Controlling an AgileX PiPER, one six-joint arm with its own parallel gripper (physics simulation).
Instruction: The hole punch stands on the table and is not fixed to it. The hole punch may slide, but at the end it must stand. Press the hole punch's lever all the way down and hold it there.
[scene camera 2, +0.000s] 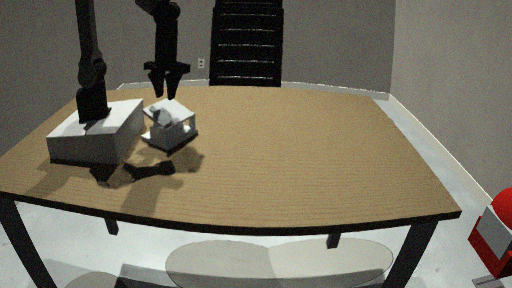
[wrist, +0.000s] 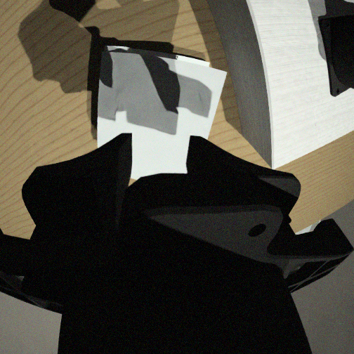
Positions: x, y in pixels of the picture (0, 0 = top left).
Labels:
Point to a hole punch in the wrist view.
124, 49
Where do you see a hole punch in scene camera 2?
At 157, 136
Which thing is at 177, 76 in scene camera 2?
My gripper.

